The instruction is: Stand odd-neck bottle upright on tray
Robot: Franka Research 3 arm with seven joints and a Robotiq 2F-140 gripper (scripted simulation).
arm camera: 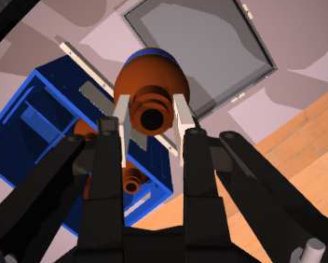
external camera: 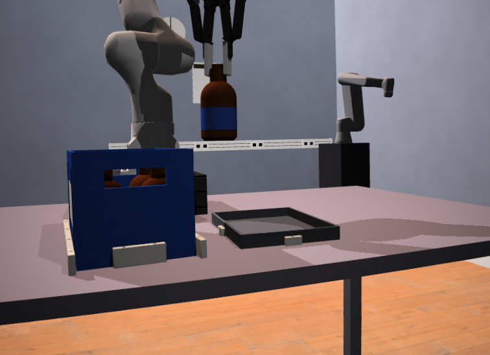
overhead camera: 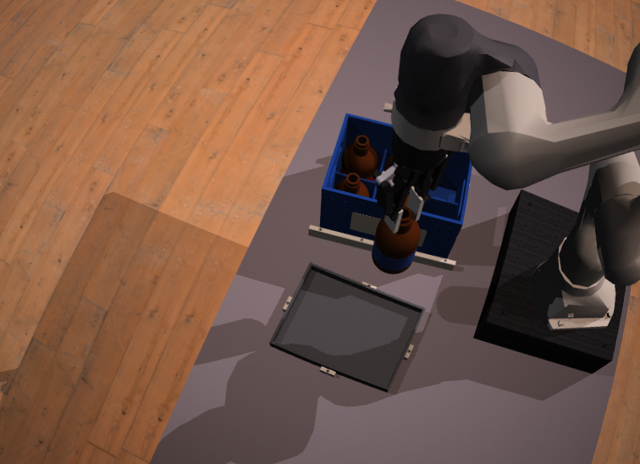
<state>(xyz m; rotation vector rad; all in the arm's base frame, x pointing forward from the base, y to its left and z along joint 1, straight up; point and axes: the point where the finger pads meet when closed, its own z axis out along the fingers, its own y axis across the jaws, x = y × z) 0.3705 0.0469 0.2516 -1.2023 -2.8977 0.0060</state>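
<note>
Now: hand 9 cm above the bottle. Round my hand: crate 1 cm ahead, 20 cm to the right, 27 cm below; dark tray 4 cm ahead, 9 cm to the left, 34 cm below.
</note>
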